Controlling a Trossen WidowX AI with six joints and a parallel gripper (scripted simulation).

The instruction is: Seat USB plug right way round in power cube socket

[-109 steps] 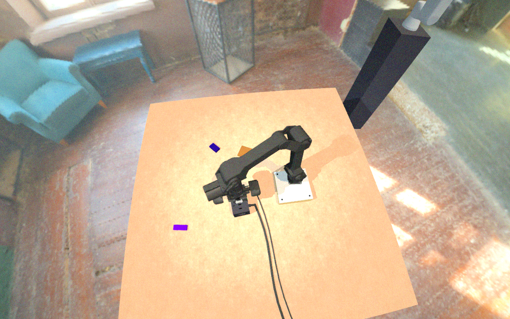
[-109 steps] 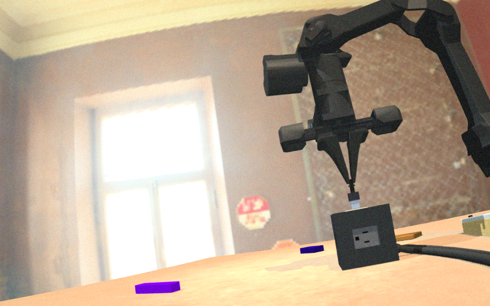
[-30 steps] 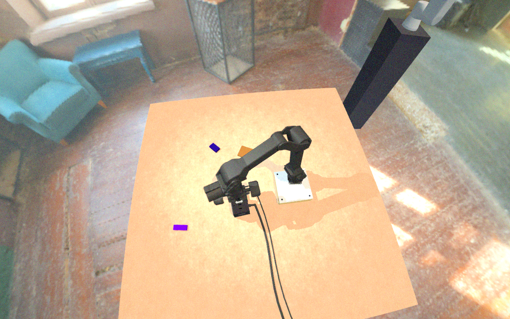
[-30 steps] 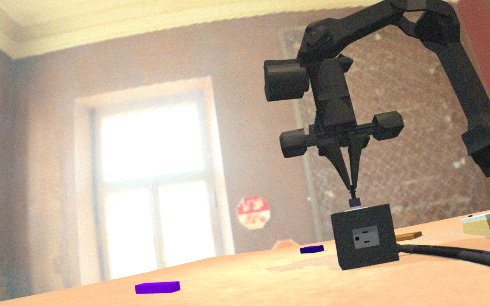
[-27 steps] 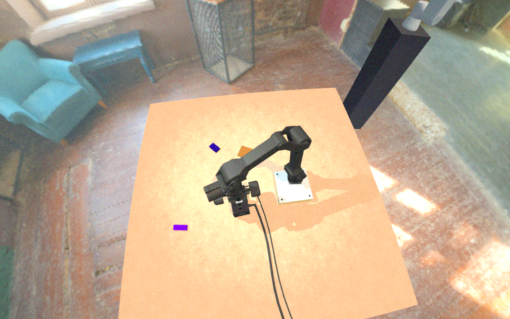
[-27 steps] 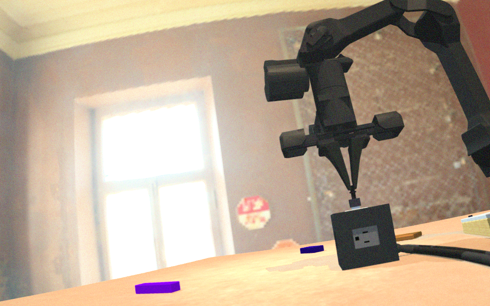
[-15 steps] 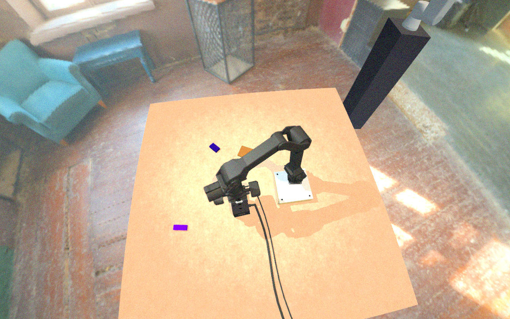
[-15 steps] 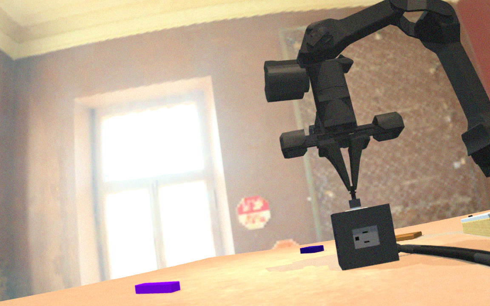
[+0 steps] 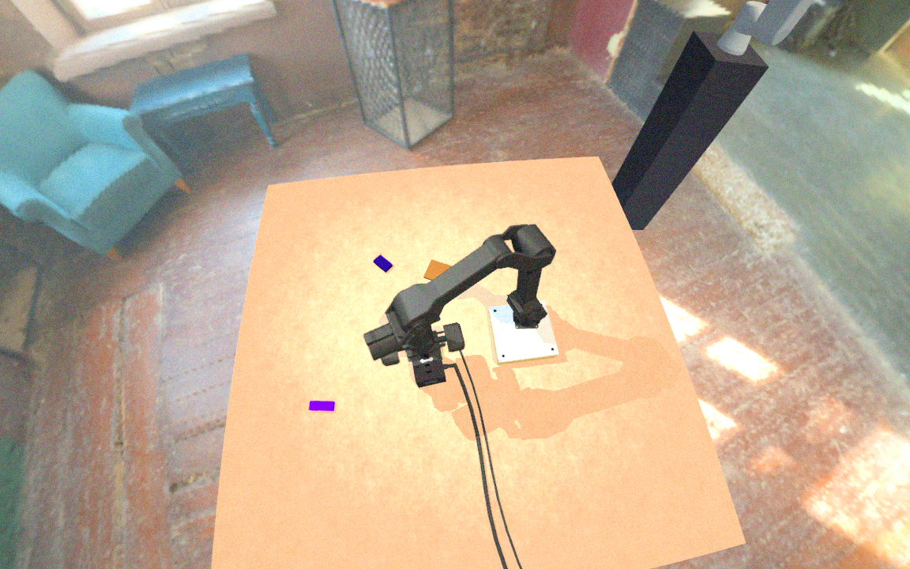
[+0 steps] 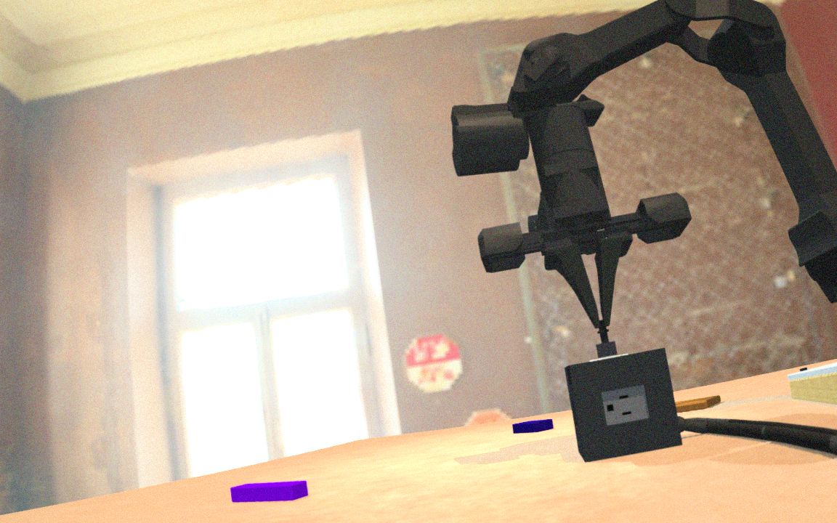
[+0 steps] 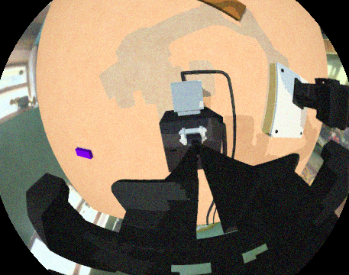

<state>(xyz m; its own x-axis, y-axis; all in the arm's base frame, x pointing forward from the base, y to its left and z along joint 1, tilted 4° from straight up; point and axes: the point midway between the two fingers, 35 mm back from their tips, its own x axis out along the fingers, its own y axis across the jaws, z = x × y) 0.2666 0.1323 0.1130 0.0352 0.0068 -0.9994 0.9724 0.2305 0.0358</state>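
The USB plug lies 20 mm below my gripper tip. The rest, counted from my gripper tip: orange-brown slab: 280 mm to the right, 100 mm below, 40 mm behind; then dark blue block: 320 mm to the right, 160 mm ahead, 100 mm below.
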